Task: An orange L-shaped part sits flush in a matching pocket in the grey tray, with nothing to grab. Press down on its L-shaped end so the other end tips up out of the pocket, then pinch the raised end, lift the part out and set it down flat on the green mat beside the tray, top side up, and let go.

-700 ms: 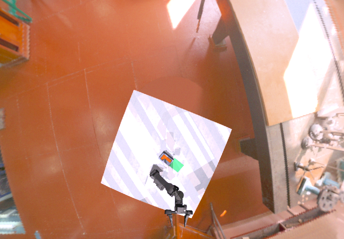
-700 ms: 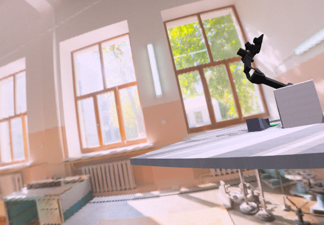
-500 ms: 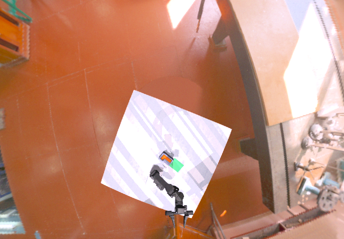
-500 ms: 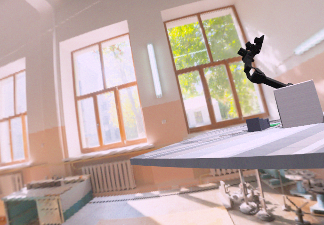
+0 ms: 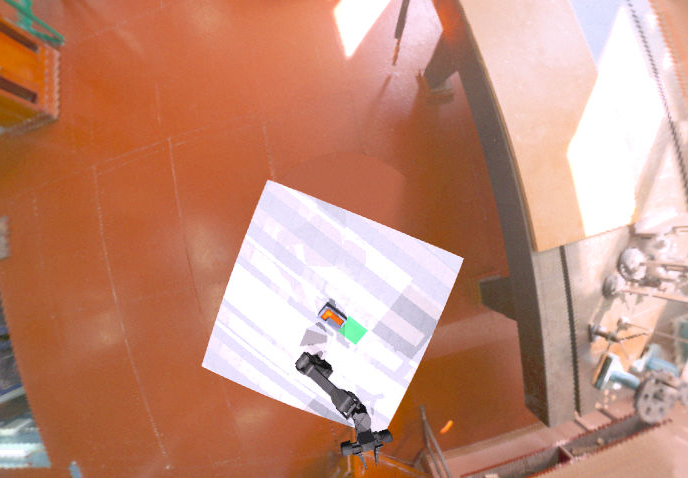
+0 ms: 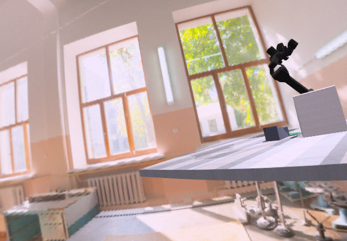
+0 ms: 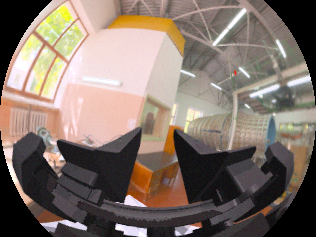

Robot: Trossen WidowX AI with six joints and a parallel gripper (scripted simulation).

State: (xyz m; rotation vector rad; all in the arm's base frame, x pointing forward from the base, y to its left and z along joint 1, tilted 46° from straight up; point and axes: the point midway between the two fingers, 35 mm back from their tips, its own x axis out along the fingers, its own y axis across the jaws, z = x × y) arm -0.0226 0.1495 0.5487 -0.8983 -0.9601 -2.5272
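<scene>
The orange L-shaped part is 61 cm below my gripper tip, 28 cm to the left of it and 28 cm ahead of it. Round my gripper tip: green mat 67 cm below, 22 cm ahead, 13 cm to the left.
</scene>
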